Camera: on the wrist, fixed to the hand. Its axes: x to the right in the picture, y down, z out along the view.
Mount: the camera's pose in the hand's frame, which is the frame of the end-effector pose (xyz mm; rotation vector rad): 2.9 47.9 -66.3 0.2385 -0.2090 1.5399
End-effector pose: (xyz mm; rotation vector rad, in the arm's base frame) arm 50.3 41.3 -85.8 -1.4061 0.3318 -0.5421
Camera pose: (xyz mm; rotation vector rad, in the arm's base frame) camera 25.5 -12.3 -142.5 -0.6342 0.9858 0.8003
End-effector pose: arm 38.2 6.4 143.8 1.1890 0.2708 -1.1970
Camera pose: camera 105.0 53.6 140.8 1.0233 -0.8578 0.0424
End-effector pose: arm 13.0 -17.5 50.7 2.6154 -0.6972 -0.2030
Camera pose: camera 10.5 -32.5 131.1 1.5211 -2.5721 0.1009
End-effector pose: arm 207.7 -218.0 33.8 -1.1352 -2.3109 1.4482
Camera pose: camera 264.3 -159.3 26.8 1.9977 0.6399 -1.4022
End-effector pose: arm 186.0 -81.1 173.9 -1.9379 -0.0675 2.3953
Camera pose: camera 249.3 -128.9 153.8 0.9462 -1.2370 -1.5592
